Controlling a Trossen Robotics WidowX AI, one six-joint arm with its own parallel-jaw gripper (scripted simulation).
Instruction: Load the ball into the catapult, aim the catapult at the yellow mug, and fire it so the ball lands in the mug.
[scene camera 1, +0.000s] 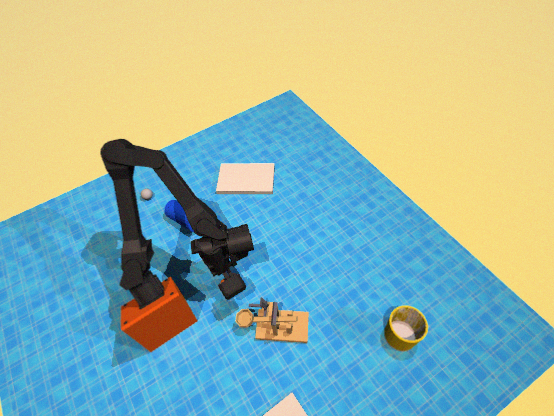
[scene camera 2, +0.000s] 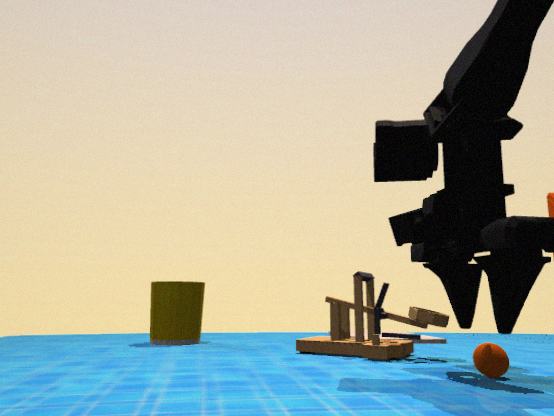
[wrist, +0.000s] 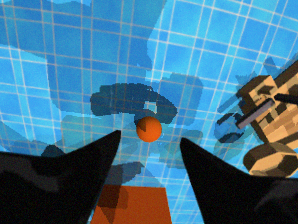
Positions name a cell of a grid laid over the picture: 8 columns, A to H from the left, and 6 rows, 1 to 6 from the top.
My gripper (scene camera 2: G5) is open, holding nothing. Also in view: a wooden catapult (scene camera 2: E5) and a yellow mug (scene camera 2: C5).
The wooden catapult shows as well in scene camera 1 (scene camera 1: D5). The yellow mug is seen too in scene camera 1 (scene camera 1: F5). My gripper also shows in scene camera 1 (scene camera 1: D5) and in the wrist view (wrist: E4). The wrist view does not show the yellow mug: it is out of frame.
